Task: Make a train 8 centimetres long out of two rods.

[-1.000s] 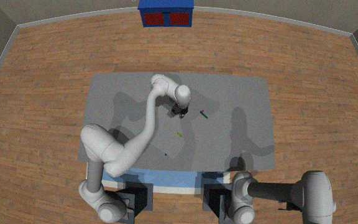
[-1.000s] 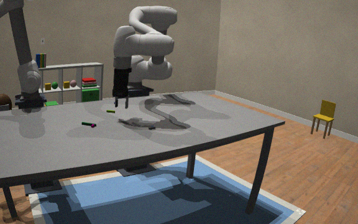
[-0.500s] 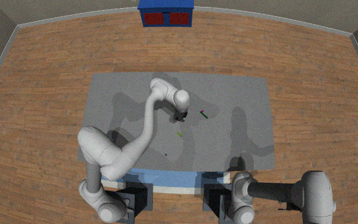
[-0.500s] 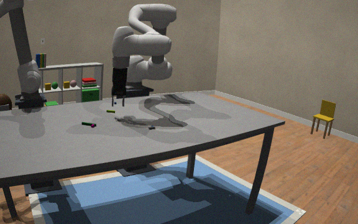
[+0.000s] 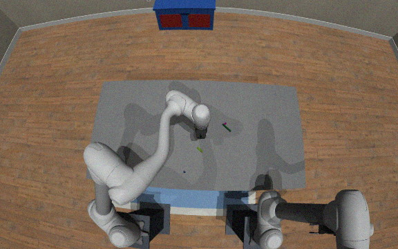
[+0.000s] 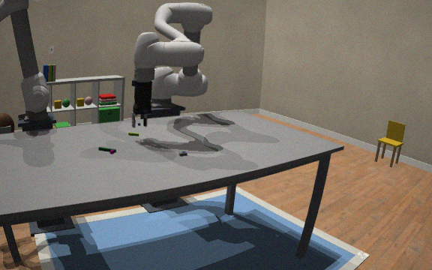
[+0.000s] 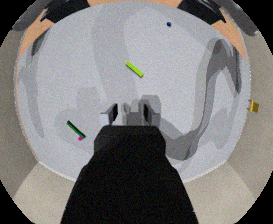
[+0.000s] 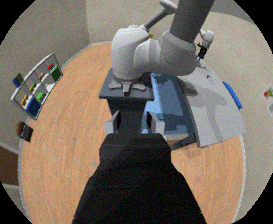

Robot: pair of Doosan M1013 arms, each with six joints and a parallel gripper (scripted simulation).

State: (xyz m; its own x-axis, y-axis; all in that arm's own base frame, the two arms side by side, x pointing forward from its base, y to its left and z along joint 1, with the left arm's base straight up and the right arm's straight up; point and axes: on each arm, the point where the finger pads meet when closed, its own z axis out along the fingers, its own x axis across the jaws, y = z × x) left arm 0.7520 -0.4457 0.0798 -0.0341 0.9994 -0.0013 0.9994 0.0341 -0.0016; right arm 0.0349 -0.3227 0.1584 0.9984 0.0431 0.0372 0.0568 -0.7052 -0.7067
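Note:
The lime rod lies 9 cm behind my left hand, 1 cm to the left of it and 7 cm below it. The rest, counted from my left hand: grey rod 25 cm ahead, 8 cm to the left, 7 cm below; magenta rod 11 cm ahead, 18 cm to the right, 7 cm below; green rod 8 cm ahead, 19 cm to the right, 7 cm below.

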